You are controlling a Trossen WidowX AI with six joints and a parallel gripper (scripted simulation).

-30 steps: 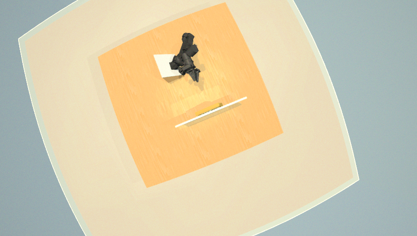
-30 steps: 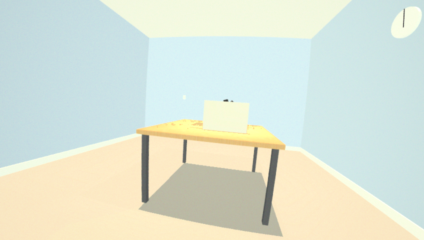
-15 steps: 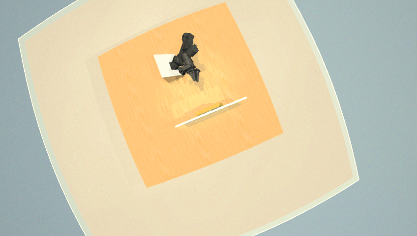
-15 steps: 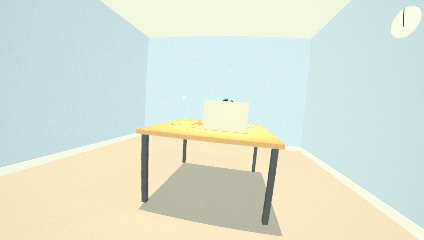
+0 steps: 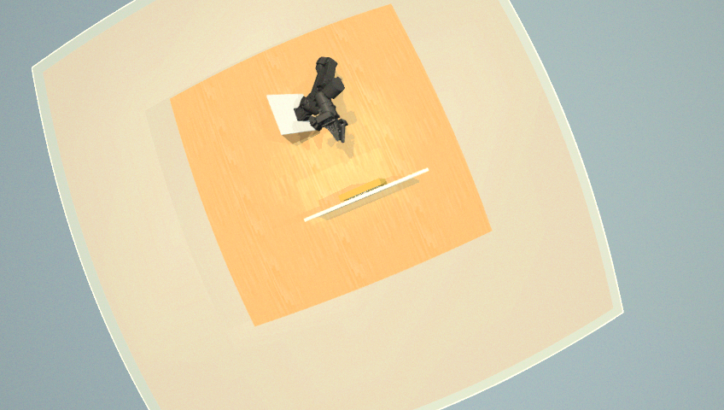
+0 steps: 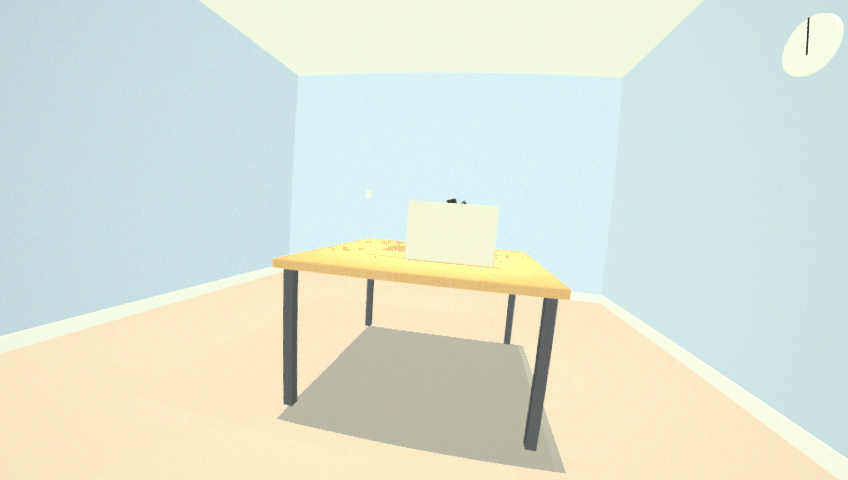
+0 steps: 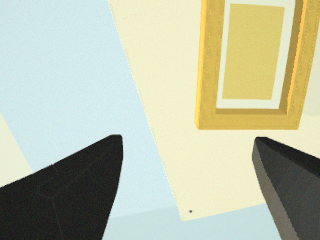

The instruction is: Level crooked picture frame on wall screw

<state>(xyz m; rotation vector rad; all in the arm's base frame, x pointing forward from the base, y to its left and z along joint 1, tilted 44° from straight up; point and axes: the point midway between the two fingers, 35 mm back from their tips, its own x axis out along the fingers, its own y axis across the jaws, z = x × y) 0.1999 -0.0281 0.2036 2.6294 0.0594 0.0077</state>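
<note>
The picture frame is 200 mm ahead of my gripper tip, 90 mm below it and 20 mm to the left of it. The rest, counted from my gripper tip: white wall panel (210 mm ahead, 100 mm below, 20 mm to the left).
</note>
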